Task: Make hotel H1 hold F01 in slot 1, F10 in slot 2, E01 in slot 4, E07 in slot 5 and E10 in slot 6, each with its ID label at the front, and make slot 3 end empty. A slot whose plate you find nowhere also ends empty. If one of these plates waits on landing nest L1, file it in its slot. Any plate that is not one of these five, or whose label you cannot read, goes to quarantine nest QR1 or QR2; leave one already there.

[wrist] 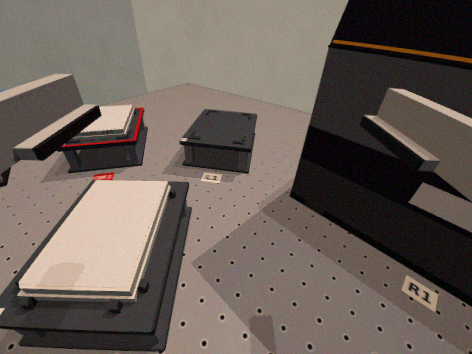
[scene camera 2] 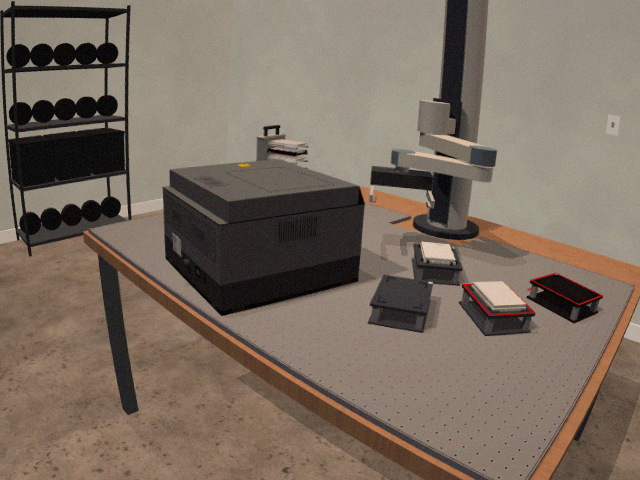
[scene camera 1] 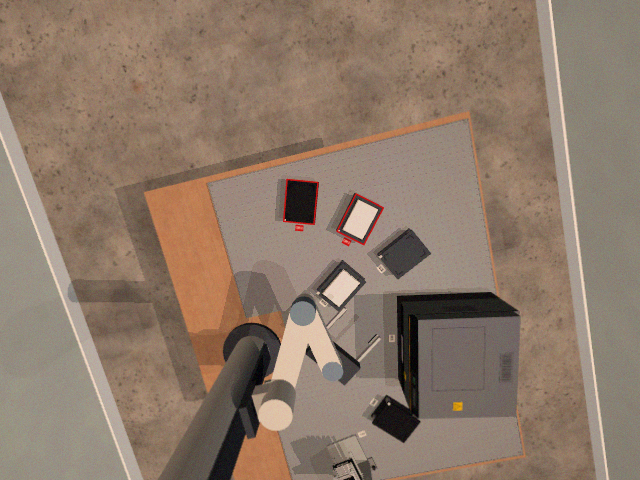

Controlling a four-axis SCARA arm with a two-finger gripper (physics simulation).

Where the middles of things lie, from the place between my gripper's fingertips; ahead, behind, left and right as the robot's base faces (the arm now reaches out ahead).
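Landing nest L1 (scene camera 2: 400,294): my gripper is 220 mm short of it, 140 mm above it and 170 mm to the right of it. Counted from my hand, plate F07 (scene camera 2: 498,296) is 350 mm to the left, 80 mm ahead and 130 mm below; red-rimmed nest QR2 (scene camera 1: 300,200) is 460 mm to the left, 120 mm behind and 140 mm below.
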